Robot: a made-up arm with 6 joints. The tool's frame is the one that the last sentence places.
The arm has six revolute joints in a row. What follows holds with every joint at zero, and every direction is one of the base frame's. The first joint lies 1.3 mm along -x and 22.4 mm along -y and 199.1 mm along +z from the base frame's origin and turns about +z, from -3.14 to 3.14 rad. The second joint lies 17.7 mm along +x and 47.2 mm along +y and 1.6 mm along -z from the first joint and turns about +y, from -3.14 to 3.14 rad. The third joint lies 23.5 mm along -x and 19.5 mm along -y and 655.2 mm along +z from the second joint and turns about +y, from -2.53 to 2.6 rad. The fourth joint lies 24.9 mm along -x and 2.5 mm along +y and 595.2 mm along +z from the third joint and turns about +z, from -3.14 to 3.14 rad. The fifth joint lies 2.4 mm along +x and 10 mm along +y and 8.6 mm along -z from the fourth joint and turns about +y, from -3.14 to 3.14 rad. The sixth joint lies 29 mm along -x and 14.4 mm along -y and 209.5 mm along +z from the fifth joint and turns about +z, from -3.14 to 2.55 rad. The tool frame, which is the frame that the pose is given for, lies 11.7 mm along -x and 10.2 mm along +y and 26.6 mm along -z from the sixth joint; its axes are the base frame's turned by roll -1.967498, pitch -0.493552 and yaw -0.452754 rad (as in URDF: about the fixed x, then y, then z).
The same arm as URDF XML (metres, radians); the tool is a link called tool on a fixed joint. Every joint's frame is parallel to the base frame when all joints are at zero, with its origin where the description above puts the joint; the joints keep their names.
<robot name="arm">
  <joint name="tool_joint" type="fixed">
    <parent link="link6"/>
    <child link="tool"/>
    <origin xyz="-0.0117 0.0102 -0.0266" rpy="-1.9675 -0.4936 -0.4528"/>
  </joint>
  <joint name="joint 6" type="revolute">
    <parent link="link5"/>
    <child link="link6"/>
    <origin xyz="-0.029 -0.0144 0.2095"/>
    <axis xyz="0 0 1"/>
    <limit lower="-3.14" upper="2.55"/>
  </joint>
  <joint name="joint 5" type="revolute">
    <parent link="link4"/>
    <child link="link5"/>
    <origin xyz="0.0024 0.01 -0.0086"/>
    <axis xyz="0 1 0"/>
    <limit lower="-3.14" upper="3.14"/>
  </joint>
  <joint name="joint 4" type="revolute">
    <parent link="link3"/>
    <child link="link4"/>
    <origin xyz="-0.0249 0.0025 0.5952"/>
    <axis xyz="0 0 1"/>
    <limit lower="-3.14" upper="3.14"/>
  </joint>
  <joint name="joint 3" type="revolute">
    <parent link="link2"/>
    <child link="link3"/>
    <origin xyz="-0.0235 -0.0195 0.6552"/>
    <axis xyz="0 1 0"/>
    <limit lower="-2.53" upper="2.6"/>
  </joint>
  <joint name="joint 2" type="revolute">
    <parent link="link1"/>
    <child link="link2"/>
    <origin xyz="0.0177 0.0472 -0.0016"/>
    <axis xyz="0 1 0"/>
    <limit lower="-3.14" upper="3.14"/>
  </joint>
  <joint name="joint 1" type="revolute">
    <parent link="base"/>
    <child link="link1"/>
    <origin xyz="-0.0013 -0.0224 0.1991"/>
    <axis xyz="0 0 1"/>
    <limit lower="-3.14" upper="3.14"/>
  </joint>
  <link name="base"/>
  <link name="link1"/>
  <link name="link2"/>
  <link name="link3"/>
  <link name="link4"/>
  <link name="link5"/>
  <link name="link6"/>
  <link name="tool"/>
</robot>

